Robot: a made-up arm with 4 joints. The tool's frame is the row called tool.
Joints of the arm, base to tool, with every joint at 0 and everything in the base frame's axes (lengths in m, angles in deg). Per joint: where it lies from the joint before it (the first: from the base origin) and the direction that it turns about. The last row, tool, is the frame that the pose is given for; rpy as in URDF.
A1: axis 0 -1 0 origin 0.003 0.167 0.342
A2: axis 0 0 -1 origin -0.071 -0.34 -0.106
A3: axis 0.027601 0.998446 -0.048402 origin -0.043 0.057 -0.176
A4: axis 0 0 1 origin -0.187 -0.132 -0.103
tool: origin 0.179 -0.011 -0.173 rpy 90 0 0
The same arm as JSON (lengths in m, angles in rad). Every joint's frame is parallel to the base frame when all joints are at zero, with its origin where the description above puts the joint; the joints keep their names.
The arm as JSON. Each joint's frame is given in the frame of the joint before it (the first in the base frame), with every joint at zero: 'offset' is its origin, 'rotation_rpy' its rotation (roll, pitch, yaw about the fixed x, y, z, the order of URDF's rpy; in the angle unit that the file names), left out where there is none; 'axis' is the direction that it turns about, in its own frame. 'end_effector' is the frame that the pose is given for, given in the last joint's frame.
{"length_unit": "m", "angle_unit": "rad", "chain": [
  {"id": "A1", "offset": [0.003, 0.167, 0.342], "axis": "-y"},
  {"id": "A2", "offset": [-0.071, -0.34, -0.106], "axis": "-z"},
  {"id": "A3", "offset": [-0.043, 0.057, -0.176], "axis": [0.027601, 0.998446, -0.048402]},
  {"id": "A4", "offset": [-0.187, -0.132, -0.103], "axis": "+z"}
], "end_effector": {"offset": [0.179, -0.011, -0.173], "rotation_rpy": [1.5708, 0.0, 0.0]}}

